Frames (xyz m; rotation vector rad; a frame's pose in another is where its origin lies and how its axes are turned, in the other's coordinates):
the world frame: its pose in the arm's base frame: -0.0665 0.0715 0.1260 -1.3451 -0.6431 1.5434
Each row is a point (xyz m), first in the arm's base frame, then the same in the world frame.
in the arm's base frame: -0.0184 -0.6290 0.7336
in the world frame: -0.8930 -0.2530 -0.0261
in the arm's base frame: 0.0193 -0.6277 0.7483
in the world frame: -0.8960 -0.2779 -0.0579
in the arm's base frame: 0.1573 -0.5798 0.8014
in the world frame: -0.8682 -0.3862 -0.1658
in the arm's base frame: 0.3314 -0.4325 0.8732
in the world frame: -0.7576 -0.5622 -0.2841
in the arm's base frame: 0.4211 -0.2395 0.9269
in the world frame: -0.6034 -0.7146 -0.3181
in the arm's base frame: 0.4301 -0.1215 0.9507
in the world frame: -0.5080 -0.7857 -0.2978
